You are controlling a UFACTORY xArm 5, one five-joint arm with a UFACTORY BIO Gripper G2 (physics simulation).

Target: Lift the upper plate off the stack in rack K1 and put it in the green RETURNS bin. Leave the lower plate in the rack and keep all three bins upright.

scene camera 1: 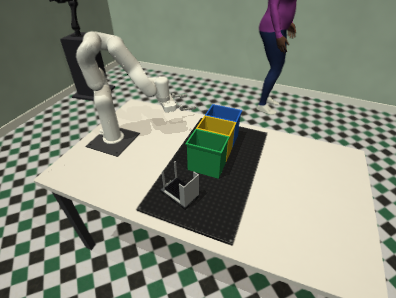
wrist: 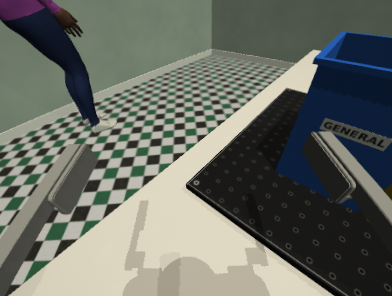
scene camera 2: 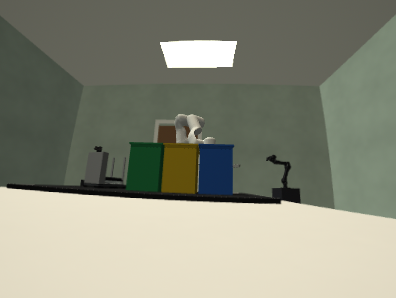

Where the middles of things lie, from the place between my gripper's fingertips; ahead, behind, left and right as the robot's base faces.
Now: hand 23 cm short of the blue bin (scene camera 2: 216, 160), 12 cm to the left of it and 6 cm above it. The rest, counted from my hand: green bin (scene camera 2: 145, 169) 38 cm to the right, 20 cm ahead, 6 cm below; then yellow bin (scene camera 2: 180, 166) 25 cm to the right, 21 cm ahead, 6 cm below.
